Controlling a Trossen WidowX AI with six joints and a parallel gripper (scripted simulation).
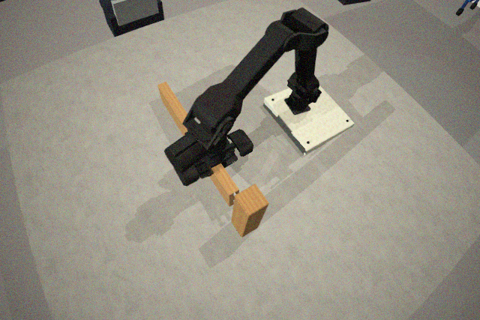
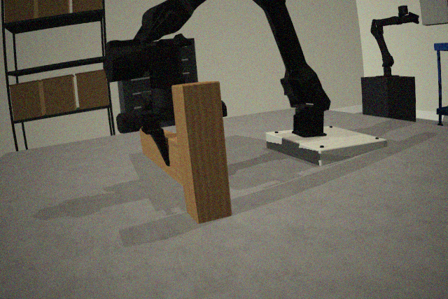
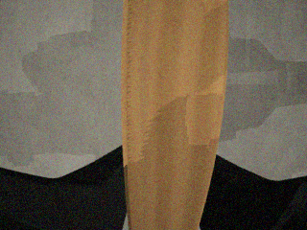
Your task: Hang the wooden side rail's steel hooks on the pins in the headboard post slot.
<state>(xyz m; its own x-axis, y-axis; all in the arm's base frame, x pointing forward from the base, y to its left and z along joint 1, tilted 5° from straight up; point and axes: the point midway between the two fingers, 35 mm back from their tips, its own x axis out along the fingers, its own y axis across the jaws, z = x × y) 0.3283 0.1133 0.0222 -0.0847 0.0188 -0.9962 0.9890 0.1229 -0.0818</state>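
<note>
The headboard post is 14 cm to the left of my gripper tip, 4 cm above it and 2 cm behind it.
</note>
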